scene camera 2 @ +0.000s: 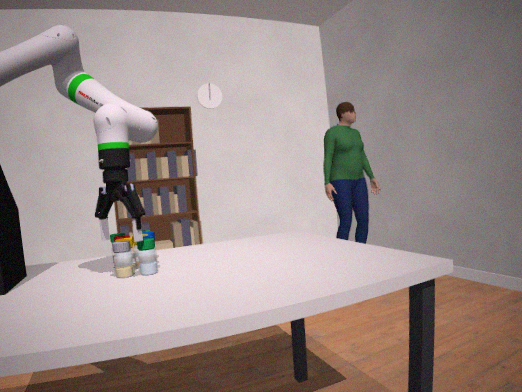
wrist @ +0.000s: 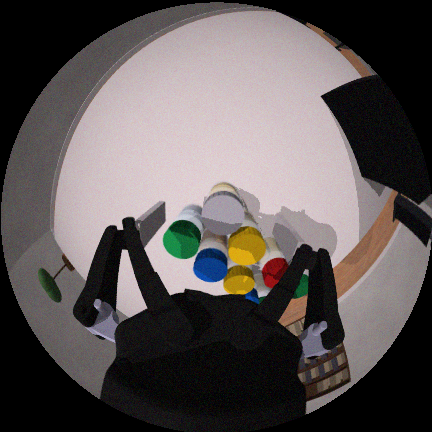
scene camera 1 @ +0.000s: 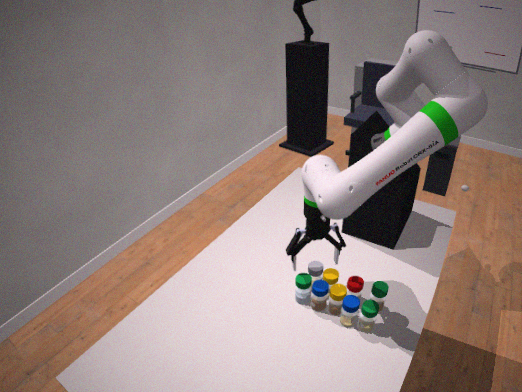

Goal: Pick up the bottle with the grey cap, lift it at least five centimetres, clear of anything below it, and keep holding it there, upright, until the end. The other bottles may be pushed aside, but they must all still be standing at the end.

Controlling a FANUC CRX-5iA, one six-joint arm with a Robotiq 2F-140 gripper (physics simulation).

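Frame: origin at the arm's base, x back, y right, z up, level; metres.
Seen in the pictures: gripper, fingertip midpoint: [scene camera 2: 121, 240] [wrist: 219, 217] [scene camera 1: 315, 265].
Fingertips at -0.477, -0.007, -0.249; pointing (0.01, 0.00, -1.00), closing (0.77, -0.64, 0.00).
Note:
Pixels of each thing's top centre, then the offset from my fingertips to it, as dx, dy, dz. Level surfaces: height alone.
- bottle with the grey cap, top centre: [wrist: 222, 215] [scene camera 2: 120, 242] [scene camera 1: 315, 265] +0.003, -0.002, -0.005
- green-capped bottle at its top centre: [wrist: 179, 243] [scene camera 2: 145, 239] [scene camera 1: 303, 278] -0.071, -0.005, -0.005
- second yellow-capped bottle at its top centre: [wrist: 238, 285] [scene camera 1: 338, 289] -0.044, -0.125, -0.005
- red-capped bottle at its top centre: [wrist: 278, 277] [scene camera 1: 355, 281] +0.022, -0.152, -0.005
- white table at its surface level: dz -0.110
The bottle with the grey cap [scene camera 1: 315, 270] [scene camera 2: 121, 246] [wrist: 223, 214] stands upright on the table at one end of a cluster. A green-capped bottle [scene camera 1: 303, 281] [scene camera 2: 148, 256] [wrist: 182, 240], a blue-capped bottle [scene camera 1: 320, 288] [wrist: 210, 265] and a yellow-capped bottle [scene camera 1: 330, 275] [wrist: 247, 245] stand close around it. My gripper [scene camera 1: 315, 263] [scene camera 2: 121, 238] [wrist: 219, 217] is wide open and empty, pointing down. Its fingertips are about at cap height or slightly above, one on either side of the grey cap in scene camera 1. In the wrist view the grey cap lies between the finger pads.
A second yellow-capped bottle [scene camera 1: 337, 292] [wrist: 239, 280], a red-capped bottle [scene camera 1: 355, 284] [wrist: 274, 272], another blue-capped bottle [scene camera 1: 350, 304] and two more green-capped bottles stand upright farther along the cluster. The black robot pedestal [scene camera 1: 382, 210] [wrist: 385, 130] stands by the white table [scene camera 1: 210, 310] [scene camera 2: 300, 280].

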